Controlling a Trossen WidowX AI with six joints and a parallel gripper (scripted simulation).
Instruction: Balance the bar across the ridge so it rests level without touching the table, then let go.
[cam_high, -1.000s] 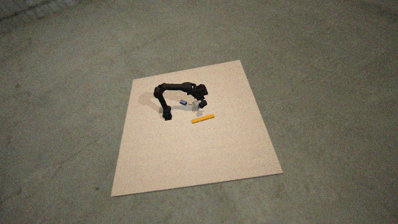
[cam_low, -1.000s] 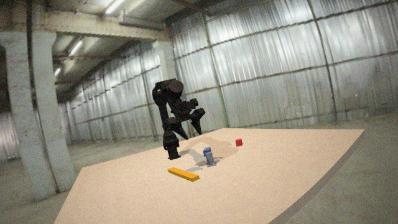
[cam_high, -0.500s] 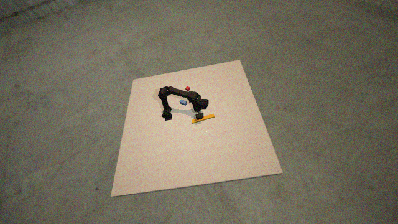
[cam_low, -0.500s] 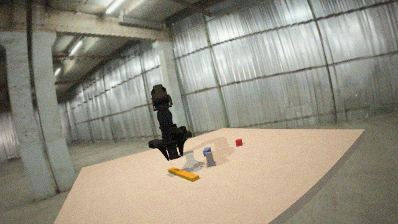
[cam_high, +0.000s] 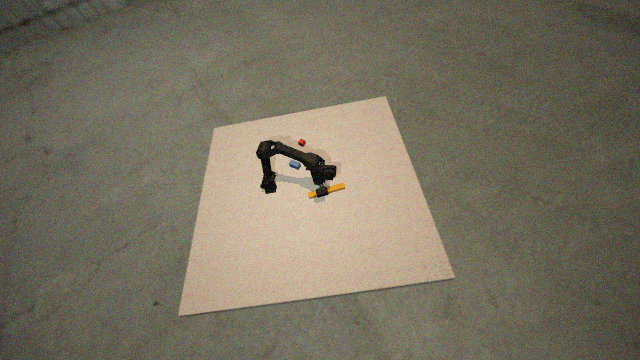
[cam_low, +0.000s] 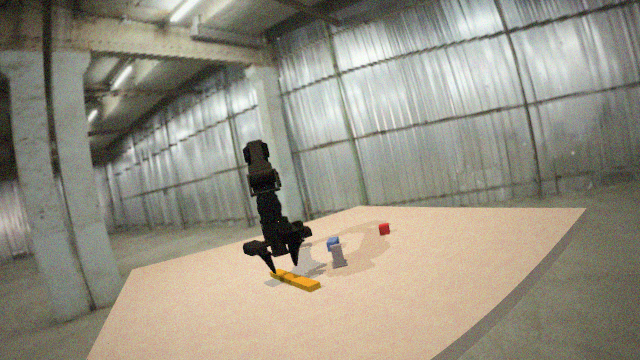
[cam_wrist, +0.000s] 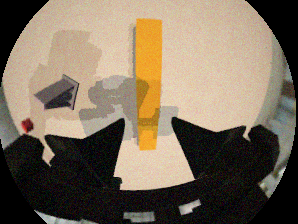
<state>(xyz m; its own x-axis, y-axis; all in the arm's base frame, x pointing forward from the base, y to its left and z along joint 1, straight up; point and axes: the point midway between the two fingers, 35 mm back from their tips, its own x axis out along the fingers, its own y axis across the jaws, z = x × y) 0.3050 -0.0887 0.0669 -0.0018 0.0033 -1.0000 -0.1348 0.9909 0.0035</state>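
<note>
My gripper tip is 3 cm short of the orange bar and 2 cm above it. The rest, counted from my gripper tip: small red cube (41 cm to the left, 9 cm behind, 2 cm below); blue block (23 cm to the left, 15 cm behind, 2 cm below).
</note>
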